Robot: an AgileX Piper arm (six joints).
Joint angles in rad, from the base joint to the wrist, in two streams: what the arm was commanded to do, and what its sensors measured. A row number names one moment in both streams.
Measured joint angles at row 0:
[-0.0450, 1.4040, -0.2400, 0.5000, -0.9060, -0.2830]
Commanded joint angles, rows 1 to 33:
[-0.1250, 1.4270, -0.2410, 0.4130, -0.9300, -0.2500]
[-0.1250, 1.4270, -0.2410, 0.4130, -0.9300, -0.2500]
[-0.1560, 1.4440, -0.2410, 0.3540, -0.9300, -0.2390]
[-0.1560, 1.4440, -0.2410, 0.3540, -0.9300, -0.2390]
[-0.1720, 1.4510, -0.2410, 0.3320, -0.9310, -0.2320]
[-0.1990, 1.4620, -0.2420, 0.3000, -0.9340, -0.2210]
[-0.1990, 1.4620, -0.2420, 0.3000, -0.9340, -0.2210]
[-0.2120, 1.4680, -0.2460, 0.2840, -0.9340, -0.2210]
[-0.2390, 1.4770, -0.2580, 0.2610, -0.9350, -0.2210]
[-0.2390, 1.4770, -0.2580, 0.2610, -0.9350, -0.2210]
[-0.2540, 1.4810, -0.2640, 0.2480, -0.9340, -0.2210]
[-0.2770, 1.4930, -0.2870, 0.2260, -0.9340, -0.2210]
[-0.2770, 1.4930, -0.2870, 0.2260, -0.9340, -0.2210]
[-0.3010, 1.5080, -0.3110, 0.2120, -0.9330, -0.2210]
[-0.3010, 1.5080, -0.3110, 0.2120, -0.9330, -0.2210]
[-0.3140, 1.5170, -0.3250, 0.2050, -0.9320, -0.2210]
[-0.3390, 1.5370, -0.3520, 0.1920, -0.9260, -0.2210]
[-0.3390, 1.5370, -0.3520, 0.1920, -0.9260, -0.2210]
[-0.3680, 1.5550, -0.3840, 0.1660, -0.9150, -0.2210]
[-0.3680, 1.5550, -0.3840, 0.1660, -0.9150, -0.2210]
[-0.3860, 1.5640, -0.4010, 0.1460, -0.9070, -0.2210]
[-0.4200, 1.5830, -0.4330, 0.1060, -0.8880, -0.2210]
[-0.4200, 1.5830, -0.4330, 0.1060, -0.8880, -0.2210]
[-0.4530, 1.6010, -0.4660, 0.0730, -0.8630, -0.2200]
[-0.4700, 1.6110, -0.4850, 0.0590, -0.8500, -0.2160]
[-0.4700, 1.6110, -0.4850, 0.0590, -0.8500, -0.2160]
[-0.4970, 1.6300, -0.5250, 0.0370, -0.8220, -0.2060]
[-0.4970, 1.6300, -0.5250, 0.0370, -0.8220, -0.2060]
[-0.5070, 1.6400, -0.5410, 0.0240, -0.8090, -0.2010]
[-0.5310, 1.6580, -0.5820, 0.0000, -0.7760, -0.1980]
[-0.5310, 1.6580, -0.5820, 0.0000, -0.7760, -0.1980]
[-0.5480, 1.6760, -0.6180, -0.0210, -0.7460, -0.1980]
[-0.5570, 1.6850, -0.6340, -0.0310, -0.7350, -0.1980]
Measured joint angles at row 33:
[-0.5320, 1.6660, -0.5870, 0.0090, -0.7730, -0.2030]
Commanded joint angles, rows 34 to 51:
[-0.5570, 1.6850, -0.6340, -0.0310, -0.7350, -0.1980]
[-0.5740, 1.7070, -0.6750, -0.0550, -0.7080, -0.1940]
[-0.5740, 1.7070, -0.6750, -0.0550, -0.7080, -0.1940]
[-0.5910, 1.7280, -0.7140, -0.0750, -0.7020, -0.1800]
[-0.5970, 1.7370, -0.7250, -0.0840, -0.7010, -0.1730]
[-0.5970, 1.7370, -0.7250, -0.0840, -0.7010, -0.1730]
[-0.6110, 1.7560, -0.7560, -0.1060, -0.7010, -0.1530]
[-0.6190, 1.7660, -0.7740, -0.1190, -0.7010, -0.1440]
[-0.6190, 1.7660, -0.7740, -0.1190, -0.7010, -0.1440]
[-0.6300, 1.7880, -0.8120, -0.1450, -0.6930, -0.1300]
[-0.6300, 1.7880, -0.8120, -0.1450, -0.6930, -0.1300]
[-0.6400, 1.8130, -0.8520, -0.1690, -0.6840, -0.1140]
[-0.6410, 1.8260, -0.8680, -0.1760, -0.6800, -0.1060]
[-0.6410, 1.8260, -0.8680, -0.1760, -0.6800, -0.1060]
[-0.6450, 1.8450, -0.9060, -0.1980, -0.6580, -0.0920]
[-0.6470, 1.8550, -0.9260, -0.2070, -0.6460, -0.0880]
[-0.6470, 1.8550, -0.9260, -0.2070, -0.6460, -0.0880]
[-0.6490, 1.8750, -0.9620, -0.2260, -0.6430, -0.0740]
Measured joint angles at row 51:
[-0.6400, 1.8530, -0.9140, -0.1880, -0.6570, -0.0960]
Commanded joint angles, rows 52 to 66:
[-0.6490, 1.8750, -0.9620, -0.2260, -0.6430, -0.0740]
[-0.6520, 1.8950, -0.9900, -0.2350, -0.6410, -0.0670]
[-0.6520, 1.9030, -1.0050, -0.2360, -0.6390, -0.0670]
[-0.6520, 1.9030, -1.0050, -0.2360, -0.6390, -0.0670]
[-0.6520, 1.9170, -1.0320, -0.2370, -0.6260, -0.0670]
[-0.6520, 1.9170, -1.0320, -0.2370, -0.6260, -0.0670]
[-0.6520, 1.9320, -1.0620, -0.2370, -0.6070, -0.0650]
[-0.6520, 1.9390, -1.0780, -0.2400, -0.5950, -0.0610]
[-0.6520, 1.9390, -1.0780, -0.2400, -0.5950, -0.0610]
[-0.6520, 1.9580, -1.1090, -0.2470, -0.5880, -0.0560]
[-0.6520, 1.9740, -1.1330, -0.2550, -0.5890, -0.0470]
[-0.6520, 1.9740, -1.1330, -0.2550, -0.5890, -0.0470]
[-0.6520, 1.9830, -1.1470, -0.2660, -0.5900, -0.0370]
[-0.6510, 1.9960, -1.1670, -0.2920, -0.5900, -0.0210]
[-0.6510, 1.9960, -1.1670, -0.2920, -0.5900, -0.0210]
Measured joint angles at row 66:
[-0.6740, 1.9760, -1.1120, -0.2020, -0.5250, -0.0420]
